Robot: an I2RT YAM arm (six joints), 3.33 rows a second.
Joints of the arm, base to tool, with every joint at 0 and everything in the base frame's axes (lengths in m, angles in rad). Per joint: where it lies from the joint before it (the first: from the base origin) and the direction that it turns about. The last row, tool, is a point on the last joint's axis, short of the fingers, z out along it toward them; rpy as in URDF.
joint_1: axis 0 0 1 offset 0 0 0.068
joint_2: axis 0 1 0 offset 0.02 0.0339 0.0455
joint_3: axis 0 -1 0 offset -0.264 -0.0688 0
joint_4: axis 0 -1 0 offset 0.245 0.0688 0.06
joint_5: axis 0 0 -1 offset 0.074 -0.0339 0.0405
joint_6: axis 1 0 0 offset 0.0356 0 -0.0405
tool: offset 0 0 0 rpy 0 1.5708 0
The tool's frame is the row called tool.
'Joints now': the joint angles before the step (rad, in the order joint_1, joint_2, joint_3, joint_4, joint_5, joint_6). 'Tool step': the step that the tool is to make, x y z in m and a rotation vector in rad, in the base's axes. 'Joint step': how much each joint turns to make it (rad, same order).
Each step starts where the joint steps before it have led.
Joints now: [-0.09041 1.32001 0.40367 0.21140 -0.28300 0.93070]
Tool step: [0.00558 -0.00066 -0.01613 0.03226 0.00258 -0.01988]
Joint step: [-0.00159 0.09627 -0.01973 0.12114 -0.00664 0.03769]
